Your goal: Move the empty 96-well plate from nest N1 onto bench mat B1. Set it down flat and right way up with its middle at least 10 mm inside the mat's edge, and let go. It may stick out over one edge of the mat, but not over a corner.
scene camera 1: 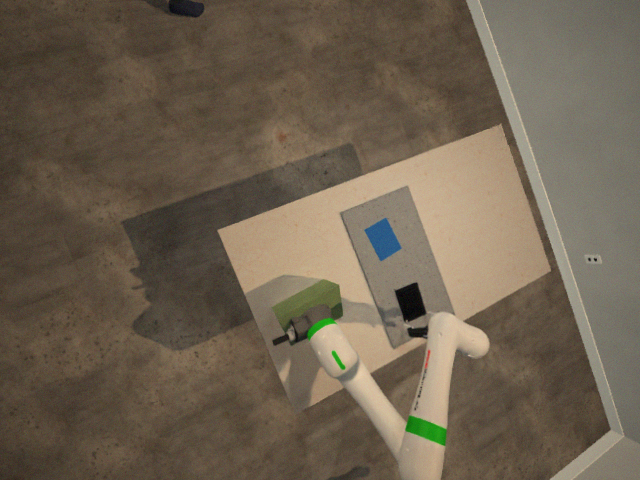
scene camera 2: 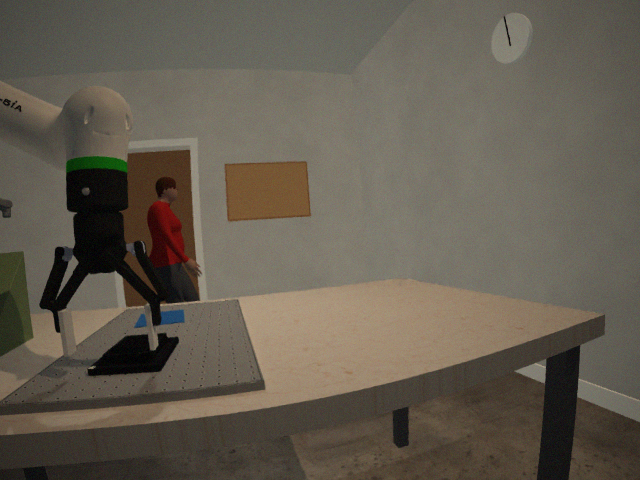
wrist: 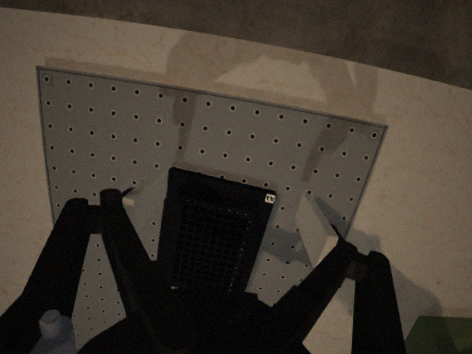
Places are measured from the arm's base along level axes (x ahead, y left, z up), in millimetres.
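Where they show: gripper, between the fingertips: (scene camera 1: 417, 320) (scene camera 2: 112, 350) (wrist: 233, 195); arm's base, origin of its link: (scene camera 1: 313, 316).
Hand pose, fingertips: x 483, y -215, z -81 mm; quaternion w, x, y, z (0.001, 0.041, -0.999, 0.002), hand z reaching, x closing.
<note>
Each offset is from my fingertips to the top centre of the thing. Level surfaces: height alone.
The black 96-well plate {dx +11, dy +81, dz -13 mm} (scene camera 1: 409, 301) (scene camera 2: 133, 347) (wrist: 212, 245) lies flat, right way up, in the black nest N1 {dx +11, dy +81, dz -25 mm} (scene camera 2: 126, 370) (wrist: 200, 181). Their edges are hard to tell apart. The blue bench mat B1 {dz -37 mm} (scene camera 1: 382, 239) (scene camera 2: 173, 316) lies farther along the same grey board and does not show in the wrist view. My gripper (scene camera 1: 418, 318) (scene camera 2: 110, 351) (wrist: 233, 195) is open and points down at the nest, with nothing between its fingers. In the wrist view the plate shows between the fingers; the left pad is mostly hidden. The exact height of the fingertips is unclear.
The grey perforated board {dz -39 mm} (scene camera 1: 361, 217) (scene camera 2: 222, 356) (wrist: 102, 122) lies on the pale table {dz -52 mm} (scene camera 1: 480, 206) (scene camera 2: 361, 330) (wrist: 430, 150). A green block (scene camera 1: 310, 297) (scene camera 2: 12, 304) (wrist: 440, 335) stands beside the board. A person in red (scene camera 2: 165, 232) stands behind the table.
</note>
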